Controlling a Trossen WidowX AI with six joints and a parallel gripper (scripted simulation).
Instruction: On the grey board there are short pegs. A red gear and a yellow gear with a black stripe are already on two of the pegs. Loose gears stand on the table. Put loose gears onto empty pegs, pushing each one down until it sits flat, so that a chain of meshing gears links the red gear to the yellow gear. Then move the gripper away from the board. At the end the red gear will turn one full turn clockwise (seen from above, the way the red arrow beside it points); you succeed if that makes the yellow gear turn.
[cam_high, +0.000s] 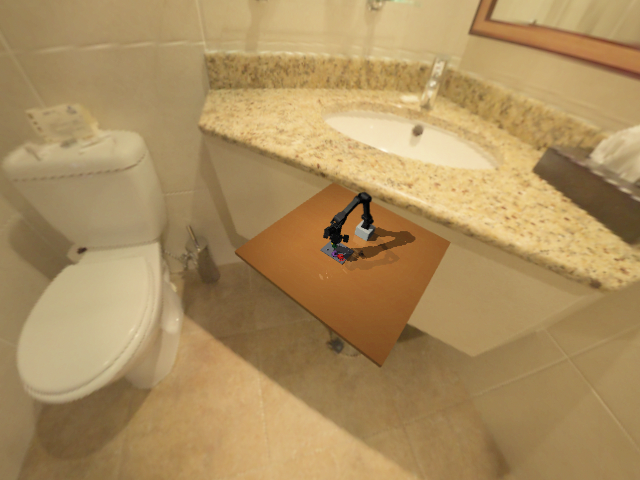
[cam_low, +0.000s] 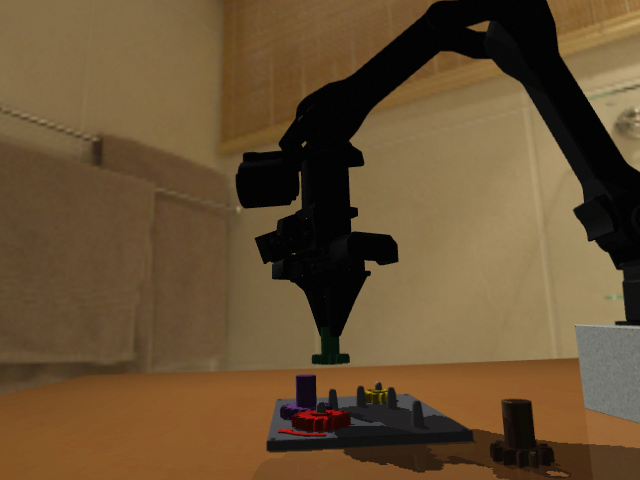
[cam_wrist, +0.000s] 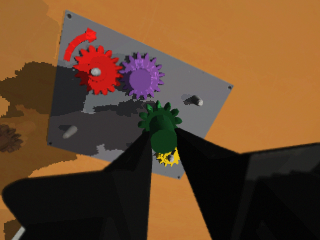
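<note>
The purple gear is 60 mm below my gripper tip, 30 mm ahead of it and 20 mm to the left of it. Also, from my gripper tip: yellow gear: 70 mm below, 70 mm behind, 30 mm to the right; then green gear: 10 mm below; then red gear: 70 mm to the left, 70 mm below, 30 mm ahead.
</note>
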